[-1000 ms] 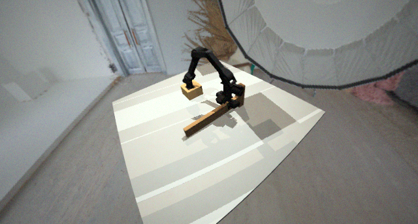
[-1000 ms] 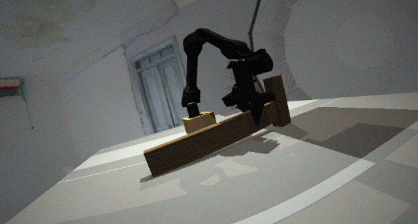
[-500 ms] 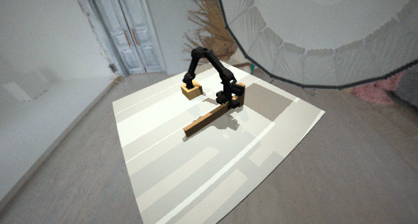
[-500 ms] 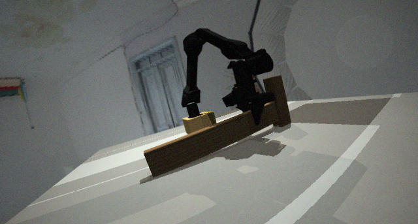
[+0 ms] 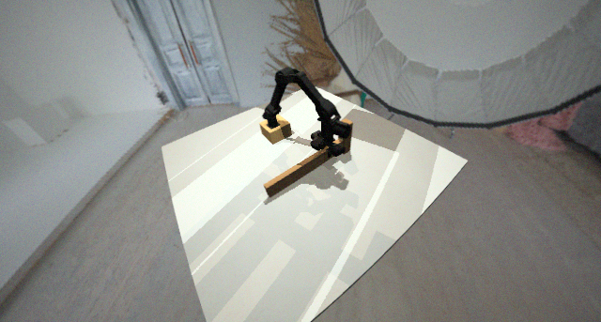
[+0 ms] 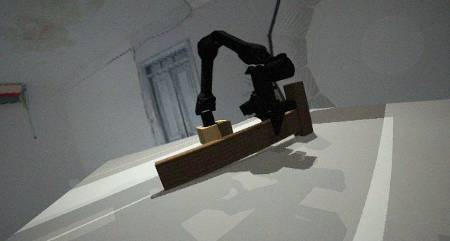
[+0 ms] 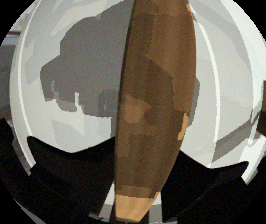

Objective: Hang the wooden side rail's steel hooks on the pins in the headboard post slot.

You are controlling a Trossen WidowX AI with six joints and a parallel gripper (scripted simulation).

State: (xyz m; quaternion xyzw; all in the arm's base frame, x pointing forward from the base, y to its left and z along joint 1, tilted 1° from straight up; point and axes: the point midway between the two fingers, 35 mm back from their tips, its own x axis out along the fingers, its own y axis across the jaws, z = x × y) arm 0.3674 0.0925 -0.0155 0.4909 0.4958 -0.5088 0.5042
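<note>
My gripper tip is now 120 mm to the right of the headboard post and 50 mm below it.
</note>
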